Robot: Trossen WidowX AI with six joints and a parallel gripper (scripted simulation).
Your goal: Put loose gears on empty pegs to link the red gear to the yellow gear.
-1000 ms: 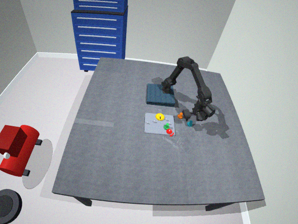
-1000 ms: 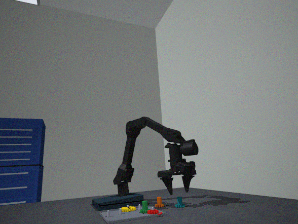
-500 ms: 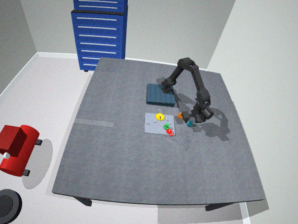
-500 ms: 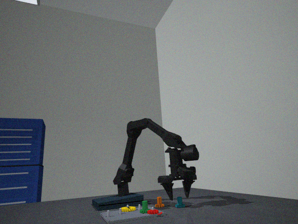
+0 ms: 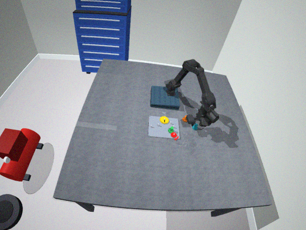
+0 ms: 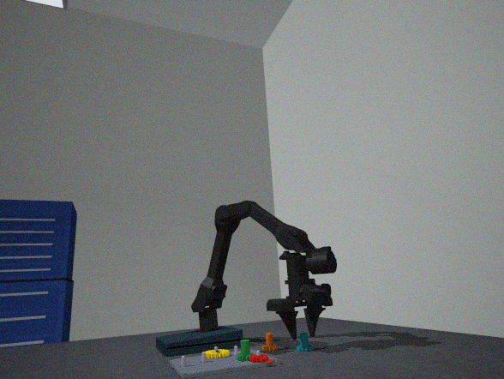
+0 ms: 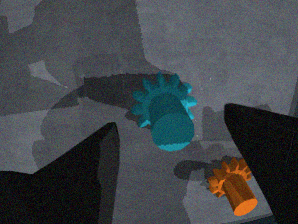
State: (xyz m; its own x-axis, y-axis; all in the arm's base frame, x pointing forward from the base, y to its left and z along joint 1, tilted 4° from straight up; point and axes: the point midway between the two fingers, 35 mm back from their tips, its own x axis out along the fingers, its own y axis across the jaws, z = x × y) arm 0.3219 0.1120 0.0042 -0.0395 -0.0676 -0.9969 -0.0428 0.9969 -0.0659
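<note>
Right now the green gear is 180 mm to the right of my gripper tip and 20 mm ahead of it. Round my gripper tip: red arrow 160 mm to the right, 70 mm ahead, 20 mm below; then orange gear 80 mm behind, 50 mm to the right, 10 mm below; then teal gear 10 mm below.
</note>
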